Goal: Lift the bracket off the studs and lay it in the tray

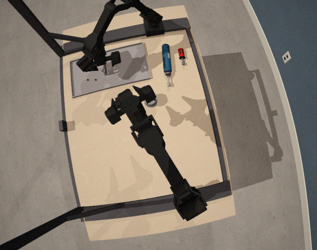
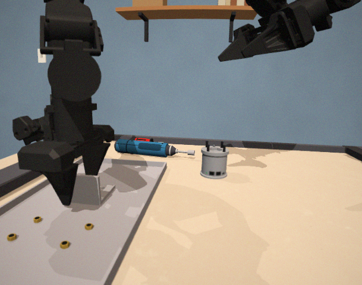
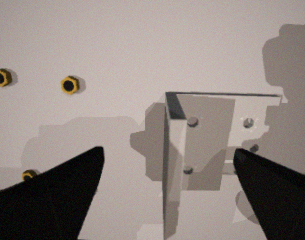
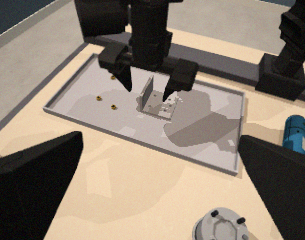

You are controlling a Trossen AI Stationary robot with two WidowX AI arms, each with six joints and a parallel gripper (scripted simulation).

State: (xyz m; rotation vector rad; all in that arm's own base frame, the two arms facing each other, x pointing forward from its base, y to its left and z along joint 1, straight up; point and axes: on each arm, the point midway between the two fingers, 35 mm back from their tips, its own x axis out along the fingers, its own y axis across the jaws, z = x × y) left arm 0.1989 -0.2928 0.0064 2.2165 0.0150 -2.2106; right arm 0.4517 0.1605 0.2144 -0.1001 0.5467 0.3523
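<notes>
Now: left hand 40 mm above the grey L-shaped bracket and 30 mm short of it. Also, from my left hand: grey tray 50 mm below, 10 mm ahead; grey cylindrical joint module 220 mm to the right, 200 mm ahead, 20 mm below; small red screwdriver 400 mm ahead, 40 mm below, 10 mm to the right.
</notes>
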